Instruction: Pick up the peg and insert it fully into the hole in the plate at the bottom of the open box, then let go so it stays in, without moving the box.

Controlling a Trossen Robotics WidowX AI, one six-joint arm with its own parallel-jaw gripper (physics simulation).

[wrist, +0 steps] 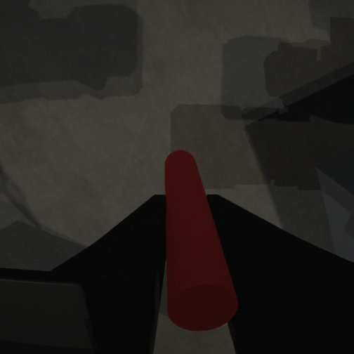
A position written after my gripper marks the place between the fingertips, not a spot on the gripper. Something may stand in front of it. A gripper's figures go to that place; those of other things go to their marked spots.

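Scene:
There's a red peg (200,295) that sits 6 cm from the lens, and my gripper (184,206) is 10 cm from the lens.

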